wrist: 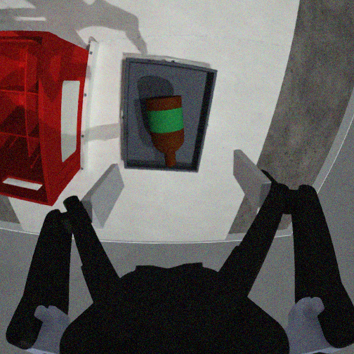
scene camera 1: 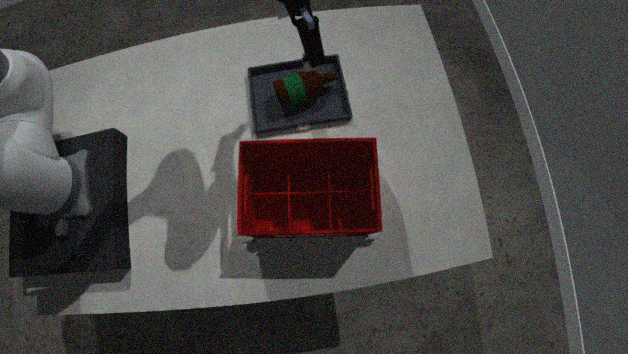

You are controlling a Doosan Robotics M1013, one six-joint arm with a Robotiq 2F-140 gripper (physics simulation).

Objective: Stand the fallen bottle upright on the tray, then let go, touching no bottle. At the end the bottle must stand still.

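Seen in the pictures: gripper, fingertip midpoint: [scene camera 1: 297, 40]; arm's base, origin of the base link: [scene camera 1: 64, 188].
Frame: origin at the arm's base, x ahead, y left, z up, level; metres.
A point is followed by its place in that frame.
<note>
The brown bottle with a green band [scene camera 1: 295, 89] {x 0.670, y 0.100, z 0.004 m} [wrist: 166, 121] lies on its side inside the shallow dark grey tray [scene camera 1: 332, 106] {x 0.758, y 0.065, z -0.065 m} [wrist: 194, 100]. In the wrist view its neck points down toward the gripper and reaches the tray's near wall; in the scene view the neck points right. My gripper [scene camera 1: 313, 57] [wrist: 175, 168] is open and empty. In the wrist view its two grey finger pads stand wide apart, nearer the camera than the tray, on the neck side. In the scene view a dark finger overlaps the tray's far rim; the height gap cannot be told.
A tall red crate with compartments [scene camera 1: 308, 141] {x 0.664, y -0.074, z 0.105 m} [wrist: 56, 145] stands close beside the tray, on the near side in the scene view. The arm's dark base block [scene camera 1: 112, 170] {x 0.162, y 0.013, z -0.001 m} stands at the left of the white table [scene camera 1: 425, 125] {x 0.993, y -0.039, z -0.070 m}, with the white arm [scene camera 1: 25, 95] {x 0.077, y 0.154, z 0.217 m} above it.
</note>
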